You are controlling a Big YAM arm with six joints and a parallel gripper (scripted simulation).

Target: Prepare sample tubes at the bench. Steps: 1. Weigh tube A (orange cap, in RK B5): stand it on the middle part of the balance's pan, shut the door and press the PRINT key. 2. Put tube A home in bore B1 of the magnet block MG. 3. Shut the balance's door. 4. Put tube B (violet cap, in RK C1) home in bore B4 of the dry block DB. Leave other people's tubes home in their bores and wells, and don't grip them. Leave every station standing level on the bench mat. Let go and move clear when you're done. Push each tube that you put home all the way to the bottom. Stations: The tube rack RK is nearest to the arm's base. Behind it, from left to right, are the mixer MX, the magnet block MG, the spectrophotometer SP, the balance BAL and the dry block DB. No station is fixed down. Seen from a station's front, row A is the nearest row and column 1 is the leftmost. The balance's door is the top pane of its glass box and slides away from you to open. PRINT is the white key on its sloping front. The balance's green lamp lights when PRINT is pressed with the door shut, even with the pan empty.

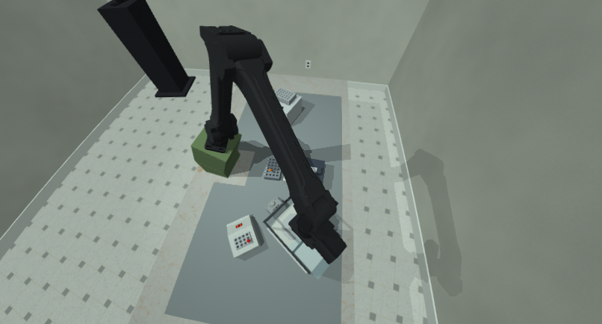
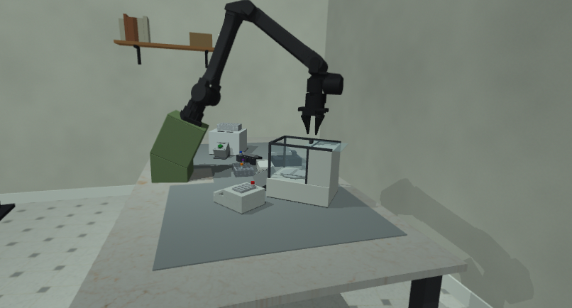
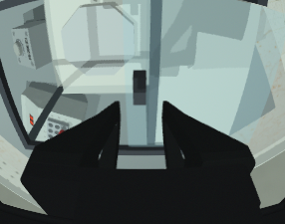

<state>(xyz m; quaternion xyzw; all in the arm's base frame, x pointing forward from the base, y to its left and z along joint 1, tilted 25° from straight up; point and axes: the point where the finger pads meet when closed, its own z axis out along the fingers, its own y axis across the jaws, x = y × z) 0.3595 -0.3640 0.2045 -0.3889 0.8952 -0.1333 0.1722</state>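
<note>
Now: hand 4 cm above the balance door, 2 cm to the left of it and 2 cm short of it. Round my hand: red-capped tube 24 cm behind, 19 cm below, 1 cm to the right; then balance pan 17 cm below, 5 cm to the left, 4 cm behind; then dry block DB 28 cm behind, 22 cm below, 1 cm to the left.
</note>
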